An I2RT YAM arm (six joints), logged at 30 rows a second.
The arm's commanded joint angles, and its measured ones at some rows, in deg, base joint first. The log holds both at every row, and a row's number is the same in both.
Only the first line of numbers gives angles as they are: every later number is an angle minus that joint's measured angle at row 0.
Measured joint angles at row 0:
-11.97, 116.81, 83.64, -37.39, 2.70, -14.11
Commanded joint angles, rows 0 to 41:
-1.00, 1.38, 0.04, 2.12, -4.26, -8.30
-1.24, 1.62, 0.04, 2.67, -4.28, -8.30
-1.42, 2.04, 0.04, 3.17, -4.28, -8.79
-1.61, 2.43, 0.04, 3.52, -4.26, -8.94
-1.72, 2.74, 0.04, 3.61, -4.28, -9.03
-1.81, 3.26, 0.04, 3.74, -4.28, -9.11
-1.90, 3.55, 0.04, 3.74, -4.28, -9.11
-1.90, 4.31, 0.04, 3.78, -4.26, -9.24
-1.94, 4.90, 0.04, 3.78, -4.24, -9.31
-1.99, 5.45, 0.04, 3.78, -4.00, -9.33
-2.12, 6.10, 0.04, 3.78, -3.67, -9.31
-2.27, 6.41, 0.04, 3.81, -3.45, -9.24
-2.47, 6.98, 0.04, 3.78, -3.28, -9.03
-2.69, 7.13, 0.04, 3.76, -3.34, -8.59
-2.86, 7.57, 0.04, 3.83, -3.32, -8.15
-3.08, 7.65, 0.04, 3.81, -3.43, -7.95
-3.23, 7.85, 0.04, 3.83, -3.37, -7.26
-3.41, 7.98, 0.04, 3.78, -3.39, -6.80
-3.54, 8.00, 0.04, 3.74, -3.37, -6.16
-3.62, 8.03, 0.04, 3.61, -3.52, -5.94
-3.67, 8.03, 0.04, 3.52, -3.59, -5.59
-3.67, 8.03, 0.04, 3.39, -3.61, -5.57
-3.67, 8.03, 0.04, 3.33, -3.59, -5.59
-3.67, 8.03, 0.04, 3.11, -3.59, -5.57
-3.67, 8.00, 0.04, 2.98, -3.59, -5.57
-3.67, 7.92, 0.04, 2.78, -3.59, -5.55
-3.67, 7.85, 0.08, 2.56, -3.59, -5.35
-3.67, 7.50, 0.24, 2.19, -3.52, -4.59
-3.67, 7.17, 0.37, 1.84, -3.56, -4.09
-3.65, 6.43, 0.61, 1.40, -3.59, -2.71
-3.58, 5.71, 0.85, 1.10, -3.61, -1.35
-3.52, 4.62, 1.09, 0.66, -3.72, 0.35
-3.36, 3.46, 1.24, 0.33, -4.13, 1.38
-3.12, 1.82, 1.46, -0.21, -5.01, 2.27
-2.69, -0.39, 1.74, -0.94, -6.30, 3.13
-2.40, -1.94, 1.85, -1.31, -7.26, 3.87
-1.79, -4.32, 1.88, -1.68, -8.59, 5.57
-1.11, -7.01, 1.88, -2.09, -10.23, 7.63
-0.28, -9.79, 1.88, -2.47, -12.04, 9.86
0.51, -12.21, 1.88, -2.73, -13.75, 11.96
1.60, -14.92, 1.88, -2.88, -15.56, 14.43
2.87, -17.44, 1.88, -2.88, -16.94, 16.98
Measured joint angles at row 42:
-0.63, -7.97, 0.83, -2.68, -9.79, 7.54
